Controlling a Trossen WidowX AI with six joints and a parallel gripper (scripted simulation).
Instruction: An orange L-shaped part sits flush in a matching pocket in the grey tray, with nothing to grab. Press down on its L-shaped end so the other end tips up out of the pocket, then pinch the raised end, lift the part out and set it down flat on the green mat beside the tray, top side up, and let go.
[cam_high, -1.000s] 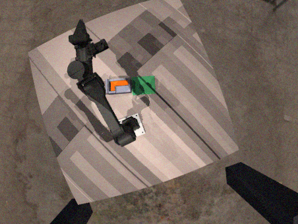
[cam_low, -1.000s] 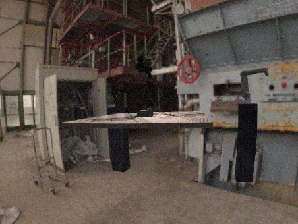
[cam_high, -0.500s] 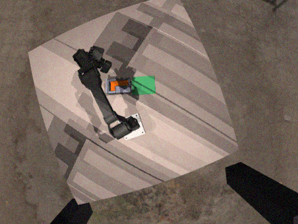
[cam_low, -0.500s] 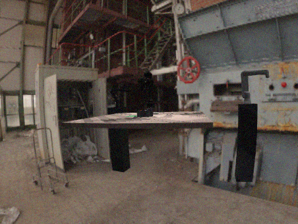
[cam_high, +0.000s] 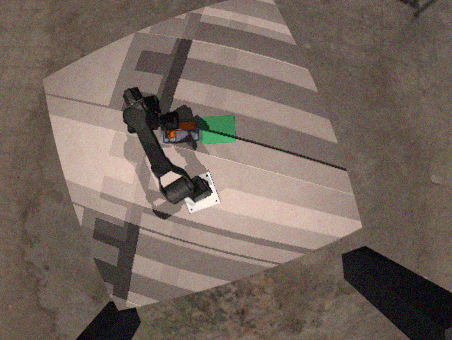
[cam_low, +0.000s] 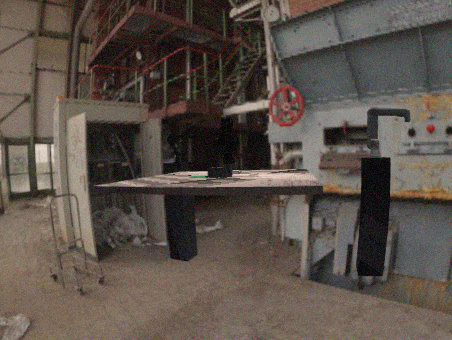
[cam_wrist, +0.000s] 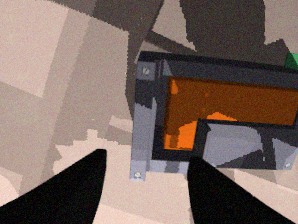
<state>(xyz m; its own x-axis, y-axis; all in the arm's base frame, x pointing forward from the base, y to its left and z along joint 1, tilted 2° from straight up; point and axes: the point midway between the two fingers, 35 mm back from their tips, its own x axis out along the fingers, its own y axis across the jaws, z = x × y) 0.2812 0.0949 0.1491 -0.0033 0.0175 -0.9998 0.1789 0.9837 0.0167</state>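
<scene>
Right now my gripper tip is 10 cm above the orange L-shaped part, 5 cm to the left of it and 2 cm past it.
</scene>
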